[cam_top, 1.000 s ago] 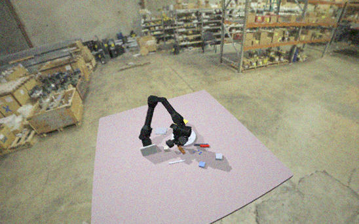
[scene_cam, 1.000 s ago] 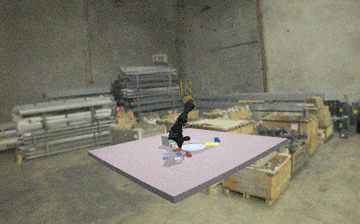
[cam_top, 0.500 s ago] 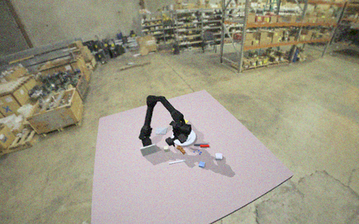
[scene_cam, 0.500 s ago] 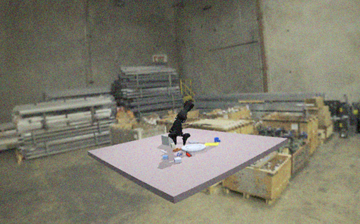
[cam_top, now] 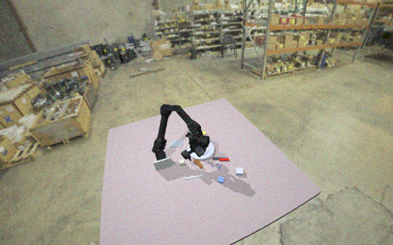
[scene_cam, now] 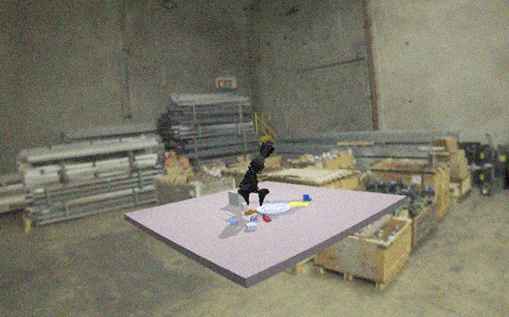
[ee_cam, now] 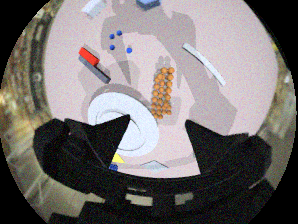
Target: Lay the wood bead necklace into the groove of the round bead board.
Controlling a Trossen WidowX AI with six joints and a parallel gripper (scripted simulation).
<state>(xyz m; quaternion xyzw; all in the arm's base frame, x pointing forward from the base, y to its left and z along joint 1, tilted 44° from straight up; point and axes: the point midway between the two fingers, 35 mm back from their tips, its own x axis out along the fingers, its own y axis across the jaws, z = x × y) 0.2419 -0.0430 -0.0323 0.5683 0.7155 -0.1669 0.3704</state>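
Right now the white stick is 5 cm behind my gripper tip, 13 cm to the right of it and 4 cm below it. From my gripper tip the other things lie so: cream cube: 10 cm behind, 2 cm below; then red-handled tool: 18 cm ahead, 5 cm to the right, 3 cm below; then blue block: 11 cm ahead, 21 cm to the right, 3 cm below.
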